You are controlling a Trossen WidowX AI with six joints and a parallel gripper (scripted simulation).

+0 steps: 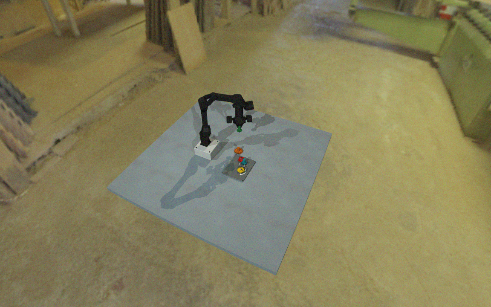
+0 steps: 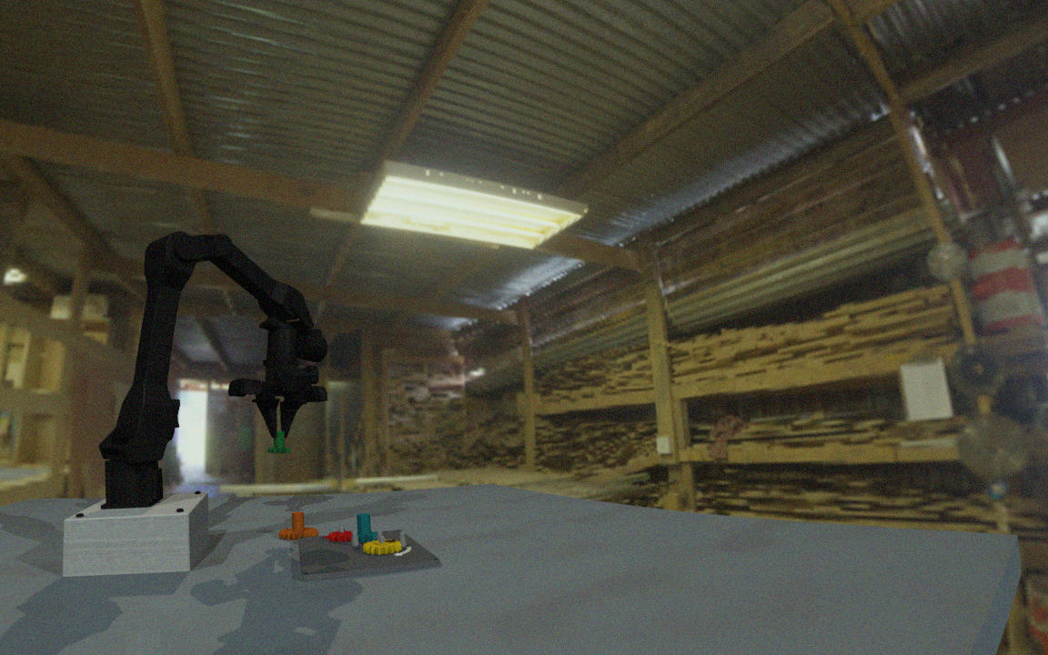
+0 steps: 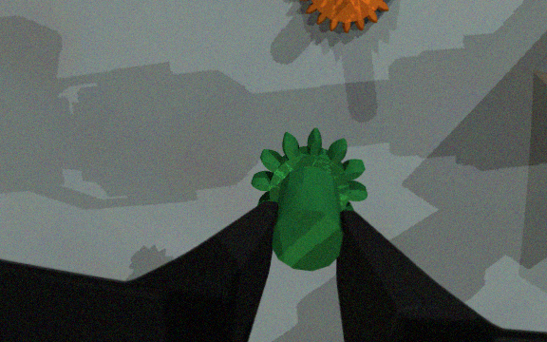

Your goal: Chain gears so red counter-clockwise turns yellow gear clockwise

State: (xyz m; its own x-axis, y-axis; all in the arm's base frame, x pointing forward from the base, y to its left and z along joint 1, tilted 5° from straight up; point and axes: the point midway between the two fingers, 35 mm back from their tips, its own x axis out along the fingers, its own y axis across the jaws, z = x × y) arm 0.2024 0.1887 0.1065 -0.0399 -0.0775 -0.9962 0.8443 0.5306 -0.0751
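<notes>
Right now the teal gear is 170 mm to the right of my gripper tip, 140 mm below it and 130 mm ahead of it. Also, from my gripper tip: red gear (160 mm to the right, 150 mm below, 100 mm ahead); then green gear (10 mm below); then orange gear (150 mm below, 80 mm to the right, 30 mm ahead).
</notes>
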